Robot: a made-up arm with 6 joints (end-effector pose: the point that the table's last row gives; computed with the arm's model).
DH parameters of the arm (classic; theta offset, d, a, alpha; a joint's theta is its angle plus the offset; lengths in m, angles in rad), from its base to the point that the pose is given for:
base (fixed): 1.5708 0.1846 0 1.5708
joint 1: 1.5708 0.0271 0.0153 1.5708
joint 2: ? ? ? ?
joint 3: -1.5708 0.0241 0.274 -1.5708
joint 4: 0 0.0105 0.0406 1.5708
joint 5: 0 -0.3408 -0.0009 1.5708
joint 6: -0.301 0 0.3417 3.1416
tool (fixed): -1.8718 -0.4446 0 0
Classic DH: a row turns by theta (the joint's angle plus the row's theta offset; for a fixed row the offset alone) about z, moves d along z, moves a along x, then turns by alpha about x.
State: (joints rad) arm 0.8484 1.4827 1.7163 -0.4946 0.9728 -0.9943
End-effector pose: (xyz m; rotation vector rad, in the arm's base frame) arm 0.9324 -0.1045 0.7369 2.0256 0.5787 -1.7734
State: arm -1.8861 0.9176 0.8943 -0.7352 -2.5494 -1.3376
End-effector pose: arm 0.1641 0.7197 -0.4626 0.4278 -2.8628 1.1369
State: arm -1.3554 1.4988 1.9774 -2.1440 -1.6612 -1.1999
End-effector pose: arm 0.9264 -0.0002 0.3067 1.9265 1.3427 -1.2350
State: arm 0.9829 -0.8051 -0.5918 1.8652 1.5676 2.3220
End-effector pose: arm -0.0954 0.5708 0.2051 0.0412 1.0425 -0.6930
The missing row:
joint 2: 0 0.3277 -0.0703 -1.5708
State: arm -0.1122 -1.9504 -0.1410 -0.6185 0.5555 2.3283
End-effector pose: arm 0.5274 0.7034 0.4096 2.4506 -0.0889 -1.1021
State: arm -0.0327 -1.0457 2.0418 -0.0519 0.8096 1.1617
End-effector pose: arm -0.5922 0.0996 0.5201 1.9154 1.1005 0.8098
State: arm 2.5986 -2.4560 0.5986 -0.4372 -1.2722 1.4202
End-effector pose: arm 0.3324 -0.4704 0.2922 -0.6640 -0.9483 1.7954
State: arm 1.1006 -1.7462 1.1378 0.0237 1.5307 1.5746
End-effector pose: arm -0.6227 0.3461 0.6417 2.2099 0.1179 1.4219
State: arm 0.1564 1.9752 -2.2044 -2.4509 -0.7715 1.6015
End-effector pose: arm -0.1225 -0.2574 0.3315 -0.7653 -1.9525 -1.3617
